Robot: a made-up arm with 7 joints. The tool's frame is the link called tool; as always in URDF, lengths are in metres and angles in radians. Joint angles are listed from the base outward.
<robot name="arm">
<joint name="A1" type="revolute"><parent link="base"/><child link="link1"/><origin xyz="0 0 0.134"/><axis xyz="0 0 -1"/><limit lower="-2.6" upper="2.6"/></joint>
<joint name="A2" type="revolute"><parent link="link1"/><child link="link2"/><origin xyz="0.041 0.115 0.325"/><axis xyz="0 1 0"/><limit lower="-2.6" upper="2.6"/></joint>
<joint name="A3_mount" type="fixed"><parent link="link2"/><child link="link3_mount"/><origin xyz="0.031 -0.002 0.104"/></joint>
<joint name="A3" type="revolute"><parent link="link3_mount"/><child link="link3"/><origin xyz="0.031 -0.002 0.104"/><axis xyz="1 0 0"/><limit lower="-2.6" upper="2.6"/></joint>
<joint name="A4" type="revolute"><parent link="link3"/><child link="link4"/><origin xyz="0.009 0.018 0.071"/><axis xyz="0 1 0"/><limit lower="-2.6" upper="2.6"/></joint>
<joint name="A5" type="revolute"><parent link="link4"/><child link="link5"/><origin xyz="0.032 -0.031 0.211"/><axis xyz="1 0 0"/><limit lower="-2.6" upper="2.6"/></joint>
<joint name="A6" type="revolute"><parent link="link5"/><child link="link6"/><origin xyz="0.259 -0.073 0.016"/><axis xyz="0 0 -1"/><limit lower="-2.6" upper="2.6"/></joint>
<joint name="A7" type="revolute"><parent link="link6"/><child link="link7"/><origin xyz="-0.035 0.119 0.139"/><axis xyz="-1 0 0"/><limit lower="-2.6" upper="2.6"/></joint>
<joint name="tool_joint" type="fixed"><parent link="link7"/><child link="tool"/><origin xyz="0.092 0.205 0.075"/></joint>
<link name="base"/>
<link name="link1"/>
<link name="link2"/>
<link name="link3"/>
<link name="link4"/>
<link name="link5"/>
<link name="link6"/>
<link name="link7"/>
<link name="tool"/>
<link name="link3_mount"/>
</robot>
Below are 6 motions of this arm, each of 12 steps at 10 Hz.
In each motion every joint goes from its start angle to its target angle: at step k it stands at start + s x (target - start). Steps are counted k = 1, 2, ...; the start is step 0. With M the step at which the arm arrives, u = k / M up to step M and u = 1 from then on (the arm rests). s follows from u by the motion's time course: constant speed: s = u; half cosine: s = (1 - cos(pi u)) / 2; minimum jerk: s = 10 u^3 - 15 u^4 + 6 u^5.
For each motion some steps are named. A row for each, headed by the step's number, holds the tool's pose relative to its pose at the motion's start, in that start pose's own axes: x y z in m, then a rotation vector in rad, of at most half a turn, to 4 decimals.
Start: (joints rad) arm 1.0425 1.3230 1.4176 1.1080 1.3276 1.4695 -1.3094
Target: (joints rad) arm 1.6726 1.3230 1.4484 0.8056 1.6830 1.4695 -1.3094
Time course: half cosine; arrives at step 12
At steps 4, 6, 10, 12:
4: -0.0121 -0.0415 -0.0085 -0.0951 0.1809 -0.1392
6: -0.0283 -0.0847 -0.0134 -0.1965 0.3534 -0.2906
10: -0.0690 -0.1613 -0.0086 -0.3866 0.6303 -0.5783
12: -0.0768 -0.1729 -0.0059 -0.4176 0.6705 -0.6254

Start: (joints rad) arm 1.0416 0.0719 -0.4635 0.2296 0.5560 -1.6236 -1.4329
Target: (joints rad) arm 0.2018 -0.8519 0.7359 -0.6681 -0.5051 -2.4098 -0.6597
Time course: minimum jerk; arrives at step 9
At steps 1, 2, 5, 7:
1: 0.0017 0.0077 -0.0168 -0.0259 0.0274 0.0027
2: 0.0018 0.0454 -0.1142 -0.1740 0.1782 0.0213
5: -0.4944 -0.0671 -0.6846 -1.4393 1.0789 0.4186
7: -0.8402 -0.4117 -0.5866 -2.1328 1.1834 0.8730

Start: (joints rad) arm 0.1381 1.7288 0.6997 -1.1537 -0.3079 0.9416 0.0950
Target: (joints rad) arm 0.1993 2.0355 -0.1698 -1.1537 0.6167 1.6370 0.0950
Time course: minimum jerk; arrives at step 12
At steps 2, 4, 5, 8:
2: -0.0049 0.0100 0.0003 0.0075 0.0131 0.0016
4: -0.0304 0.0606 -0.0093 0.0291 0.0906 0.0122
5: -0.0525 0.1018 -0.0304 0.0264 0.1642 0.0217
8: -0.1486 0.2291 -0.1828 -0.1163 0.4450 0.0421

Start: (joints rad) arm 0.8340 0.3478 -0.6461 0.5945 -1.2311 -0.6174 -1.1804
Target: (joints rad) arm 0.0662 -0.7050 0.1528 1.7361 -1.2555 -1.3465 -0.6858
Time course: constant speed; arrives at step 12
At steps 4, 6, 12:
4: -0.1904 0.0570 -0.1665 -0.2125 0.1291 0.3115
6: -0.2760 0.0754 -0.2844 -0.4153 0.1901 0.4869
12: -0.4049 0.0082 -0.6923 -1.3423 0.4701 0.8249

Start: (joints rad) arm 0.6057 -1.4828 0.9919 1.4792 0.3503 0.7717 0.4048
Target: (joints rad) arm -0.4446 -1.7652 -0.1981 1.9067 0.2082 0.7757 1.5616
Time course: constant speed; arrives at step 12
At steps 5, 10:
5: -0.0116 -0.0264 -0.2098 -0.6414 0.0169 -0.0997
10: 0.0062 -0.1809 -0.3683 -1.1768 0.0999 -0.1467

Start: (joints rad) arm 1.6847 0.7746 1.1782 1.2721 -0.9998 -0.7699 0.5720
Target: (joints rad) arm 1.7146 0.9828 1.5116 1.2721 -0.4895 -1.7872 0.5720
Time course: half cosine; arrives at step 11
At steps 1, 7, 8, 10, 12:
1: -0.0096 -0.0019 0.0016 0.0087 -0.0255 0.0130
7: -0.3087 -0.0835 -0.1341 0.1334 -0.9594 0.3986
8: -0.3393 -0.0944 -0.1907 0.1178 -1.1308 0.4521
10: -0.3626 -0.1047 -0.2710 0.0799 -1.3500 0.5128
12: -0.3643 -0.1058 -0.2821 0.0732 -1.3791 0.5202

